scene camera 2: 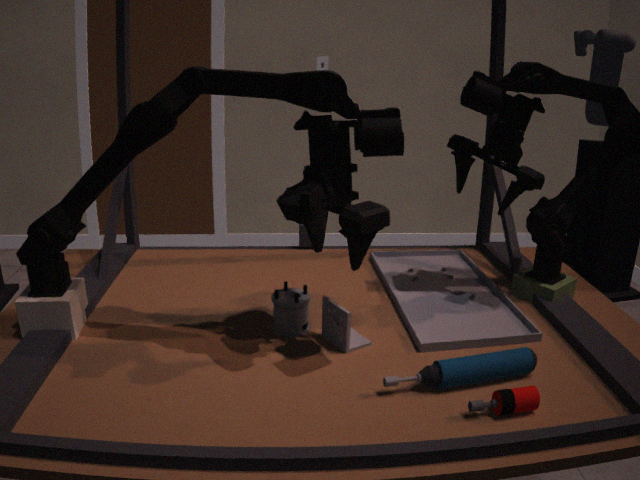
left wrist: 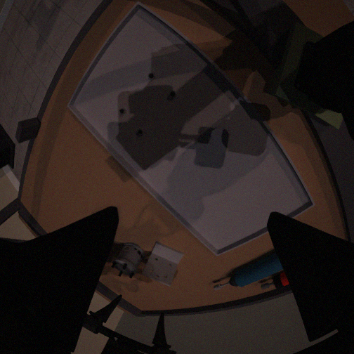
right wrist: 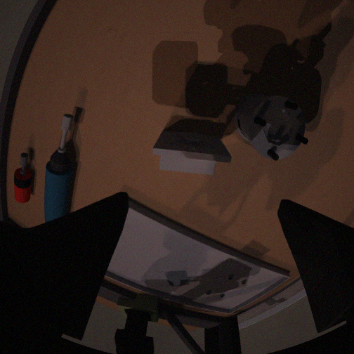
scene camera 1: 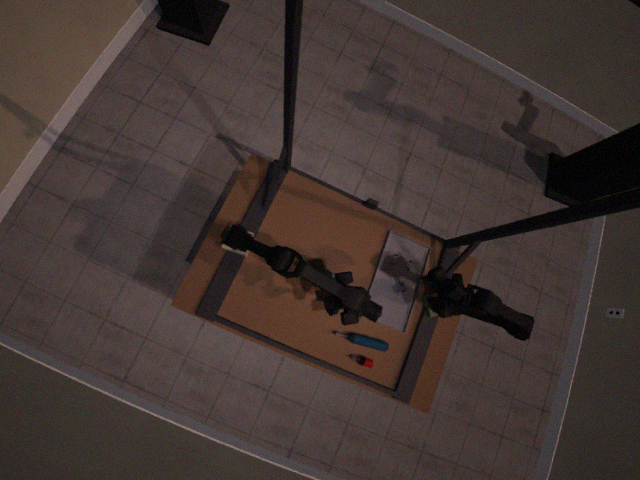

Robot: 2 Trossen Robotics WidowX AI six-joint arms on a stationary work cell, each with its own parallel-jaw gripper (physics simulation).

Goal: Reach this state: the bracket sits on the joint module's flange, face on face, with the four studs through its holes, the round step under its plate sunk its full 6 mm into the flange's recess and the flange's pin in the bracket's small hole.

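Pixels of known places: left gripper, fingertip midpoint: [scene camera 2: 478,203] [scene camera 1: 424,288]; right gripper, fingertip midpoint: [scene camera 2: 336,260]; left arm's base at its link origin: [scene camera 2: 545,276]; right arm's base at its link origin: [scene camera 2: 50,289] [scene camera 1: 237,240].
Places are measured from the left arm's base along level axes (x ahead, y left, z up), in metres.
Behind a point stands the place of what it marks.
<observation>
The joint module [scene camera 2: 291,314] {z -0.003, x 0.496, y -0.170 m} [left wrist: 127,261] [right wrist: 269,131], a grey cylinder, stands upright on the table with its dark studs pointing up. The grey L-shaped bracket [scene camera 2: 334,324] {z -0.001, x 0.462, y -0.102 m} [left wrist: 161,266] [right wrist: 192,144] stands beside it, apart from the flange, one plate upright and the other flat on the table. My right gripper [scene camera 2: 337,259] {z 0.096, x 0.449, y -0.118 m} [left wrist: 141,304] [right wrist: 207,204] is open and empty, above and slightly behind the bracket. My left gripper [scene camera 2: 479,202] {z 0.145, x 0.131, y -0.098 m} [left wrist: 197,218] is open and empty, high above the tray. In scene camera 1 the right arm mostly hides the module and bracket.
A shallow grey tray [scene camera 1: 392,319] {z -0.039, x 0.216, y 0.033 m} [scene camera 2: 478,343] {z -0.035, x 0.276, y 0.042 m} holds several small dark parts, partly in shadow. A blue driver [scene camera 1: 368,342] {z -0.002, x 0.355, y 0.100 m} [scene camera 2: 485,367] {z -0.011, x 0.362, y 0.117 m} [left wrist: 256,271] [right wrist: 58,192] and a shorter red driver [scene camera 1: 367,362] {z -0.010, x 0.372, y 0.182 m} [scene camera 2: 526,400] {z -0.017, x 0.376, y 0.201 m} [right wrist: 22,194] lie near the front edge. Dark frame posts stand at the back corners.
</observation>
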